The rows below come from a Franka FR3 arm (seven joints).
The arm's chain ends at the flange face. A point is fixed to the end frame.
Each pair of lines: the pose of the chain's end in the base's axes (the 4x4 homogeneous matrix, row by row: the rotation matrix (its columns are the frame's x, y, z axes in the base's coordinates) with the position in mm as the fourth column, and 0 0 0 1 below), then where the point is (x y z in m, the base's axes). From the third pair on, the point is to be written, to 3 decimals.
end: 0.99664 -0.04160 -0.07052 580.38; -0.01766 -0.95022 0.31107 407.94; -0.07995 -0.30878 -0.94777 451.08; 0 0 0 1
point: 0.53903 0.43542 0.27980
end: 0.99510 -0.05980 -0.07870 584.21; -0.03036 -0.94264 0.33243 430.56; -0.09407 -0.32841 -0.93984 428.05; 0 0 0 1
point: 0.54096 0.46232 0.25798
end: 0.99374 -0.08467 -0.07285 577.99; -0.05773 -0.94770 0.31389 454.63; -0.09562 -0.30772 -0.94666 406.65; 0 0 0 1
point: 0.535 0.484 0.236
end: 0.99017 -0.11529 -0.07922 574.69; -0.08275 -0.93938 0.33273 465.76; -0.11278 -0.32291 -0.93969 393.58; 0 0 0 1
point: 0.530 0.499 0.224
